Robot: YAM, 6 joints.
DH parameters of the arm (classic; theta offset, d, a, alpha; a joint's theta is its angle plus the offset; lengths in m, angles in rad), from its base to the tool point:
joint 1: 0 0.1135 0.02 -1.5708
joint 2: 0 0 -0.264 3.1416
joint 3: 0.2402 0 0.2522 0
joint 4: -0.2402 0 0.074 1.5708
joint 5: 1.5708 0 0 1.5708
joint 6: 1.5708 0.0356 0 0
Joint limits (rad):
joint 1: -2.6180..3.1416
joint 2: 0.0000..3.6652
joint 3: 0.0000..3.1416
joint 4: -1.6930..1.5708
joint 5: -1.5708..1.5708
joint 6: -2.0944..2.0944
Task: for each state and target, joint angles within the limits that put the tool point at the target. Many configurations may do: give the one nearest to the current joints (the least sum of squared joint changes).
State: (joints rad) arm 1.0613 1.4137 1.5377 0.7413 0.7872 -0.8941
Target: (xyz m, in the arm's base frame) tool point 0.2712 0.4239 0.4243
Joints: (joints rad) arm 1.0425 2.1526 2.0596 0.6356 0.6148 -0.8941
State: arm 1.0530 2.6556 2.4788 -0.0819 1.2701 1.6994
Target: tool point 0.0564 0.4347 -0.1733
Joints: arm 1.5196 3.1251 1.9199 -0.2533 1.2756 1.6994
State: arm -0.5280 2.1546 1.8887 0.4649 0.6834 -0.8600
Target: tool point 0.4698 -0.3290 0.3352
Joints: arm -0.5779 2.4461 2.2887 0.4664 0.5605 -0.8600
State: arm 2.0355 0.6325 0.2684 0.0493 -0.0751 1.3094
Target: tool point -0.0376 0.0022 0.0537
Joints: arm 2.6567 1.1750 0.0000 -0.7196 -0.4530 1.3094
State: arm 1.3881 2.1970 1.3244 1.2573 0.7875 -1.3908
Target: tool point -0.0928 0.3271 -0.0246
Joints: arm 1.9211 2.4711 0.7687 1.1578 0.7823 -1.3908
